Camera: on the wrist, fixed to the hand. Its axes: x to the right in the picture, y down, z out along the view.
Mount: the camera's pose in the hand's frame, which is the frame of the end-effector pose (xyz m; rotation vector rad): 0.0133 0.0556 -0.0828 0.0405 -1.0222 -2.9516
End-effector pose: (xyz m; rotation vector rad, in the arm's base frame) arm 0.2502 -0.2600 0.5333 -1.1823 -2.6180 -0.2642
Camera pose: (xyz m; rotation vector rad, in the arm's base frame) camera 0.2967 -0.2364 0.6194 -2.0967 1.1143 -0.0585
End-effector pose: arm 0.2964 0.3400 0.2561 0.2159 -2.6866 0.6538
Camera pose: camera 0.2973 0.4270 0.3066 -2.9065 -0.0207 0.5452
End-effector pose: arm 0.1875 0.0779 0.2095 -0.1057 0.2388 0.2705
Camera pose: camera 0.1664 0.1233 0.1222 -0.1583 -1.0434 -2.5819
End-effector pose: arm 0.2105 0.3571 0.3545 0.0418 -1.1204 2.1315
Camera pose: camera 0.1905 0.4048 0.2682 1.5626 -0.2168 -0.7546
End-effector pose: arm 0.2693 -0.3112 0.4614 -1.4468 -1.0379 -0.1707
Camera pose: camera 0.3531 -0.3651 0.4470 -1.1312 2.2468 1.0592
